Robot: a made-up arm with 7 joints. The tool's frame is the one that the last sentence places. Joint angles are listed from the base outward.
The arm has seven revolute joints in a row. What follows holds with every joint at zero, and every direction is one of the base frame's. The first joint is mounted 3.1 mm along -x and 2.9 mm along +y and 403.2 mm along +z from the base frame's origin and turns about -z. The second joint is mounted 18.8 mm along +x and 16.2 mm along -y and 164.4 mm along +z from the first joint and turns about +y. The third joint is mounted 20.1 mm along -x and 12.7 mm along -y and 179.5 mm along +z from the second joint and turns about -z. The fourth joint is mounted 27.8 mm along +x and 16.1 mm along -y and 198.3 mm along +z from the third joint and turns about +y. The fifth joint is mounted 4 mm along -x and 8.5 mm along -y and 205.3 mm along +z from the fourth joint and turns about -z. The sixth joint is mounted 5 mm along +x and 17.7 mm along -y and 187.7 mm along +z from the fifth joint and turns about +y. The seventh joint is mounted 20.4 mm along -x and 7.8 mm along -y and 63.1 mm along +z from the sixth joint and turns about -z. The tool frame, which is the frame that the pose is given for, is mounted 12.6 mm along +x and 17.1 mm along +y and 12.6 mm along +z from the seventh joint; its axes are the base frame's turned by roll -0.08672, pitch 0.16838 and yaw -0.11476 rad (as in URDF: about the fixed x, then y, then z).
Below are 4 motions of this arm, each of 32 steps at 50 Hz.
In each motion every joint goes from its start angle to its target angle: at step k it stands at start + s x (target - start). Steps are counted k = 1, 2, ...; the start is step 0. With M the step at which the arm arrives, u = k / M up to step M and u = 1 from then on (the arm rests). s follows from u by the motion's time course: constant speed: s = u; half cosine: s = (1 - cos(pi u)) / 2; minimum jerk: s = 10 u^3 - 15 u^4 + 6 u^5.
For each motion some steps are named. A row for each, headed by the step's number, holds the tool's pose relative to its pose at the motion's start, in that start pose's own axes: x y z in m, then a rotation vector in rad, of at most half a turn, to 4 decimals.
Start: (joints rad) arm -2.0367 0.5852 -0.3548 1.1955 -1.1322 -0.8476 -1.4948
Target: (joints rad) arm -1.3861 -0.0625 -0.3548 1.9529 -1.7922 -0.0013 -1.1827
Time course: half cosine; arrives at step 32
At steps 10, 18, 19, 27, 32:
10: -0.0319 0.0748 -0.0015 0.1005 -0.1053 -0.0056
18: -0.0848 0.1876 -0.0440 0.2282 -0.2405 0.0495
19: -0.0911 0.2001 -0.0524 0.2396 -0.2529 0.0617
27: -0.1273 0.2678 -0.1157 0.2797 -0.2998 0.1560
32: -0.1338 0.2790 -0.1302 0.2808 -0.3025 0.1776

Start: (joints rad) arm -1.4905 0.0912 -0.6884 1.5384 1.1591 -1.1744 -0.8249
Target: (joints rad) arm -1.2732 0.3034 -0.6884 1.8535 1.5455 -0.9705 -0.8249
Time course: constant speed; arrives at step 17
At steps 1, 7, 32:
1: 0.0140 0.0003 -0.0072 0.0044 0.0385 0.0174
7: 0.0931 0.0113 -0.0552 0.0203 0.2580 0.1258
32: 0.1994 0.0621 -0.1435 0.0036 0.5739 0.3173

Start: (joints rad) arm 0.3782 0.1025 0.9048 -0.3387 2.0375 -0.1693 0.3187
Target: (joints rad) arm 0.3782 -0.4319 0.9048 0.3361 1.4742 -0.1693 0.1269
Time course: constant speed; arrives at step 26
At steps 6, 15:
6: 0.0453 0.0675 0.0047 -0.1315 0.0017 0.1468
15: 0.1177 0.1665 -0.0122 -0.3272 0.0479 0.3936

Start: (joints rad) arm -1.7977 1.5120 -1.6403 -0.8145 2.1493 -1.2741 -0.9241
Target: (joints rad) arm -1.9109 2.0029 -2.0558 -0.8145 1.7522 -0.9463 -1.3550
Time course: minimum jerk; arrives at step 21
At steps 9, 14, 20, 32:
9: 0.1053 0.0435 -0.1037 0.2319 0.1218 0.3733
14: 0.1932 0.0962 -0.2528 0.5629 0.2339 0.7360
20: 0.2209 0.1218 -0.3361 0.7520 0.2695 0.8812
32: 0.2211 0.1219 -0.3365 0.7530 0.2696 0.8819

